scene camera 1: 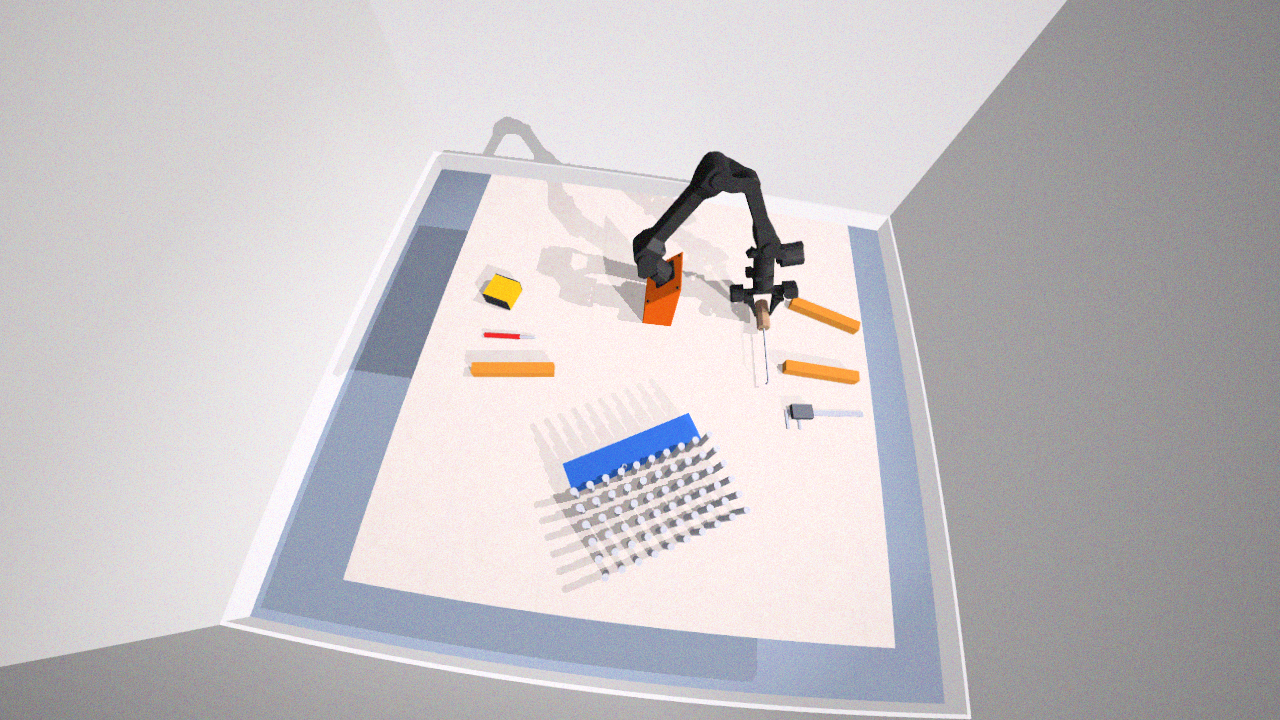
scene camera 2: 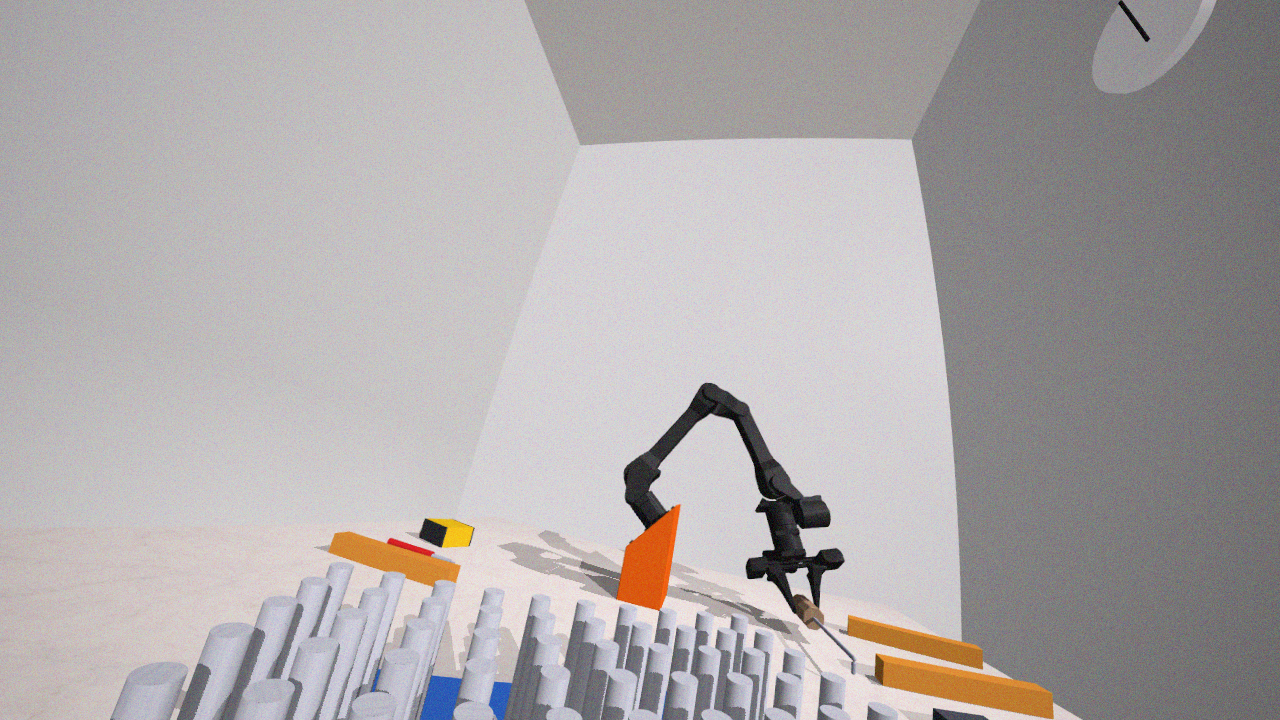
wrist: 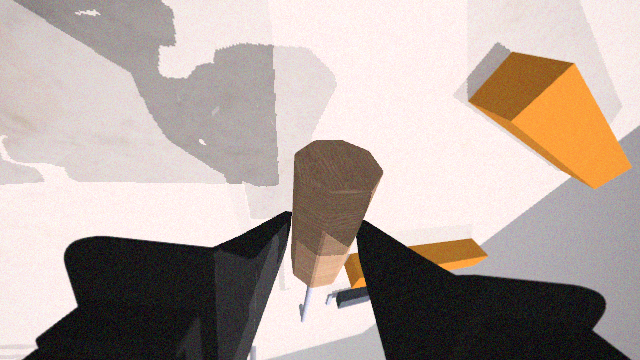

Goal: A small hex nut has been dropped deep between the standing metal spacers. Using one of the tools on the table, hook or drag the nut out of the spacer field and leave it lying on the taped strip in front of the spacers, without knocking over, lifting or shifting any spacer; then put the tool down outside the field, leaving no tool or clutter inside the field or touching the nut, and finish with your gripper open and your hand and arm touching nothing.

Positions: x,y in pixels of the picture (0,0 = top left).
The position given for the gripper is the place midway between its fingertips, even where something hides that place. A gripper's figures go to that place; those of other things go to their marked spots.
Labels:
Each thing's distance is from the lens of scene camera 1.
gripper (scene camera 1: pixel 762 315): 1.25 m
yellow block (scene camera 1: pixel 502 291): 1.24 m
orange bar (scene camera 1: pixel 479 369): 1.15 m
orange bar (scene camera 1: pixel 811 310): 1.34 m
orange bar (scene camera 1: pixel 796 368): 1.22 m

